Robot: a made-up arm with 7 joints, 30 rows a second.
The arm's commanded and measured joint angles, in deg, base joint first. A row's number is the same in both.
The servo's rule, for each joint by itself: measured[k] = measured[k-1] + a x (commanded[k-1-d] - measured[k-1]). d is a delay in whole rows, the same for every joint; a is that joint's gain. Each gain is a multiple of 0.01, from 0.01 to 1. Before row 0 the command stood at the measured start. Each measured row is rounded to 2 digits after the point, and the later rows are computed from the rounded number. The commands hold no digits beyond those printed.
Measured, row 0: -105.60 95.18 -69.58 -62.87 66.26 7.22 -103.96
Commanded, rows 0 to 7: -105.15 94.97 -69.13 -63.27 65.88 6.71 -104.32; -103.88 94.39 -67.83 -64.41 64.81 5.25 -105.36; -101.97 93.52 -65.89 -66.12 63.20 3.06 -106.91; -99.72 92.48 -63.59 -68.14 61.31 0.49 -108.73; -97.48 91.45 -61.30 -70.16 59.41 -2.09 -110.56; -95.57 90.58 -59.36 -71.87 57.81 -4.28 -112.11; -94.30 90.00 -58.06 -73.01 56.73 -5.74 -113.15; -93.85 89.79 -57.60 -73.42 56.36 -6.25 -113.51
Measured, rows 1 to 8: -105.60 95.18 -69.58 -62.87 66.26 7.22 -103.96; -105.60 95.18 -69.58 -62.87 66.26 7.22 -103.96; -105.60 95.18 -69.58 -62.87 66.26 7.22 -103.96; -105.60 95.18 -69.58 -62.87 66.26 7.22 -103.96; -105.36 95.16 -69.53 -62.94 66.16 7.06 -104.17; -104.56 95.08 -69.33 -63.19 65.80 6.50 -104.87; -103.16 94.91 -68.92 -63.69 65.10 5.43 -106.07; -101.30 94.64 -68.28 -64.45 64.08 3.90 -107.64
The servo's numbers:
d 4
a 0.54 0.11 0.12 0.17 0.27 0.31 0.59

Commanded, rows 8 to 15: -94.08 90.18 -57.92 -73.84 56.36 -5.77 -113.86; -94.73 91.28 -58.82 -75.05 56.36 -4.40 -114.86; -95.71 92.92 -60.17 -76.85 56.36 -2.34 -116.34; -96.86 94.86 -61.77 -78.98 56.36 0.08 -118.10; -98.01 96.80 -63.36 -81.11 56.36 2.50 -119.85; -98.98 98.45 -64.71 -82.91 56.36 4.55 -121.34; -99.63 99.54 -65.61 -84.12 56.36 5.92 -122.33; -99.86 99.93 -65.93 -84.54 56.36 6.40 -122.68
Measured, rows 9 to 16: -99.24 94.29 -67.44 -65.42 62.82 2.04 -109.36; -97.26 93.88 -66.47 -66.52 61.47 0.08 -110.98; -95.66 93.45 -65.46 -67.62 60.19 -1.72 -112.26; -94.68 93.05 -64.52 -68.61 59.16 -3.12 -113.00; -94.36 92.73 -63.73 -69.50 58.40 -3.94 -113.51; -94.56 92.57 -63.14 -70.44 57.85 -4.08 -114.31; -95.18 92.61 -62.78 -71.53 57.45 -3.54 -115.51; -96.09 92.86 -62.66 -72.80 57.16 -2.42 -117.04
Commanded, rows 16 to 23: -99.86 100.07 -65.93 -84.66 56.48 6.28 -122.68; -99.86 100.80 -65.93 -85.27 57.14 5.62 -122.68; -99.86 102.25 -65.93 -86.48 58.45 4.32 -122.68; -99.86 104.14 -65.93 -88.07 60.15 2.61 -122.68; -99.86 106.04 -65.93 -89.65 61.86 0.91 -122.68; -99.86 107.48 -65.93 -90.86 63.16 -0.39 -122.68; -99.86 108.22 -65.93 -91.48 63.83 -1.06 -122.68; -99.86 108.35 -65.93 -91.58 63.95 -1.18 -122.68
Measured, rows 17 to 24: -97.13 93.29 -62.74 -74.21 56.94 -0.89 -118.70; -98.13 93.86 -62.98 -75.69 56.78 0.80 -120.26; -98.94 94.48 -63.30 -77.12 56.67 2.39 -121.48; -99.44 95.08 -63.62 -78.38 56.59 3.63 -122.19; -99.67 95.63 -63.90 -79.45 56.56 4.45 -122.48; -99.77 96.20 -64.14 -80.44 56.72 4.81 -122.60; -99.82 96.87 -64.35 -81.47 57.19 4.66 -122.65; -99.84 97.67 -64.54 -82.59 57.99 4.02 -122.67
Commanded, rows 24 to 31: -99.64 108.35 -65.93 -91.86 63.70 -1.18 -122.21; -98.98 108.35 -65.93 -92.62 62.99 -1.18 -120.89; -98.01 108.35 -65.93 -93.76 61.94 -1.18 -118.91; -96.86 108.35 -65.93 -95.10 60.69 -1.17 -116.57; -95.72 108.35 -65.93 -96.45 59.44 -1.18 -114.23; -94.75 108.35 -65.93 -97.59 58.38 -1.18 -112.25; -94.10 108.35 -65.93 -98.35 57.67 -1.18 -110.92; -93.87 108.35 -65.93 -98.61 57.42 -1.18 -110.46
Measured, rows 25 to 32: -99.85 98.59 -64.71 -83.79 59.03 3.06 -122.68; -99.86 99.57 -64.86 -84.99 60.15 1.99 -122.68; -99.86 100.52 -64.99 -86.09 61.14 1.04 -122.68; -99.86 101.38 -65.10 -87.02 61.90 0.35 -122.68; -99.74 102.15 -65.20 -87.84 62.39 -0.12 -122.40; -99.33 102.83 -65.29 -88.65 62.55 -0.45 -121.51; -98.62 103.44 -65.37 -89.52 62.39 -0.68 -119.98; -97.67 103.98 -65.44 -90.47 61.93 -0.83 -117.97
